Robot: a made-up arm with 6 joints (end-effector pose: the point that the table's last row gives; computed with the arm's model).
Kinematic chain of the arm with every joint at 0, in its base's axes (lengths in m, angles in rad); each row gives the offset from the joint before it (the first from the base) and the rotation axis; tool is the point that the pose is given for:
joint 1: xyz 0 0 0.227 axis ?
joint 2: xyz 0 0 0 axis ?
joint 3: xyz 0 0 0.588 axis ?
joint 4: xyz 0 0 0 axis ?
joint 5: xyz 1.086 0 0 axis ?
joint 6: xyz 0 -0.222 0 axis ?
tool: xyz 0 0 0
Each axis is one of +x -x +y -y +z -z.
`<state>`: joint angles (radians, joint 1 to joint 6).
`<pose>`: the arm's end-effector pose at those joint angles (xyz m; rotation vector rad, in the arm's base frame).
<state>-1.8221 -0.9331 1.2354 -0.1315 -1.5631 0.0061</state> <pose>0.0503 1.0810 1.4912 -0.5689 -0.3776 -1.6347</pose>
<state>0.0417 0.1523 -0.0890 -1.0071 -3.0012 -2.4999</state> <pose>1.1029 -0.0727 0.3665 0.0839 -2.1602 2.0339</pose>
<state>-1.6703 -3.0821 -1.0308 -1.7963 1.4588 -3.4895</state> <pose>0.0837 0.3384 0.7031 -0.2507 -1.2127 -2.7490</pose>
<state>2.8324 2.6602 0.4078 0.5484 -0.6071 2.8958</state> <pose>0.3645 0.0825 -1.2104 -0.1106 0.3365 0.0299</pose>
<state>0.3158 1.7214 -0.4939 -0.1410 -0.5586 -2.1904</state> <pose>-0.0231 -0.2388 -0.7106 0.3340 1.2051 -2.4791</pose>
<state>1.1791 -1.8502 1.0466 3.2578 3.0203 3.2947</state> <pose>-0.8194 -1.4063 0.3530 -0.1073 0.0869 1.1657</pose>
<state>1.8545 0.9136 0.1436 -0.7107 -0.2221 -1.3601</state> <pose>-0.1588 1.1457 -0.2738 0.5635 1.8906 0.3138</pose>
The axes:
joint 1: +z
joint 2: +y
joint 3: -y
joint 4: -x
joint 5: -y
joint 6: -x

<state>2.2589 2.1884 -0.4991 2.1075 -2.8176 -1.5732</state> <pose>0.1745 -0.3910 -0.7613 -1.2963 -2.1639 0.5078</pose>
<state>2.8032 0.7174 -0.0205 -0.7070 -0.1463 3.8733</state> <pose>-0.9750 0.5221 -0.1672 0.2642 2.2867 -0.1893</pose>
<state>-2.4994 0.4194 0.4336 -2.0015 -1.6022 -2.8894</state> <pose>-1.0081 -0.8697 0.5778 -1.8746 0.5415 -1.0008</pose>
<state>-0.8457 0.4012 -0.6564 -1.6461 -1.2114 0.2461</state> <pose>0.3905 -0.4155 -0.2865 2.2244 0.6798 -0.0859</pose>
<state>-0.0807 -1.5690 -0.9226 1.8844 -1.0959 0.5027</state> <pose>0.1567 0.0560 1.0507 -1.6051 0.7750 -1.4744</pose>
